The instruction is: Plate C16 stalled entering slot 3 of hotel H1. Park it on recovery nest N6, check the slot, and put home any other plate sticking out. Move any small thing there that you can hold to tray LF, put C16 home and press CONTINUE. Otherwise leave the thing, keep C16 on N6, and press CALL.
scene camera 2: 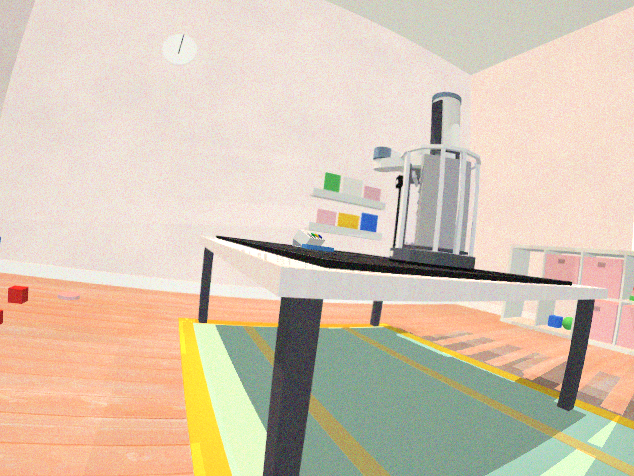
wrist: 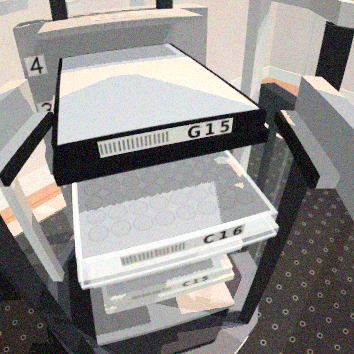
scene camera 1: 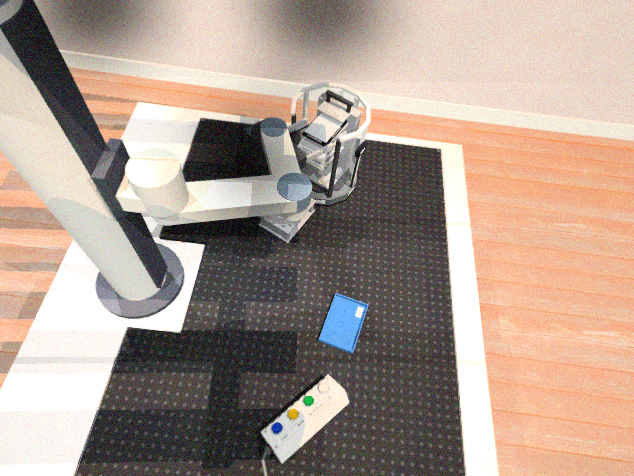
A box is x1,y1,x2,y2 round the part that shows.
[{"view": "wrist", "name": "my gripper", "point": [161,94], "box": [0,75,353,221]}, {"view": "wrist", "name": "clear well plate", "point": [127,224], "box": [71,150,278,288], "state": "on a round plate rack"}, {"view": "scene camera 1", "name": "my gripper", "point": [319,133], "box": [244,117,332,169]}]
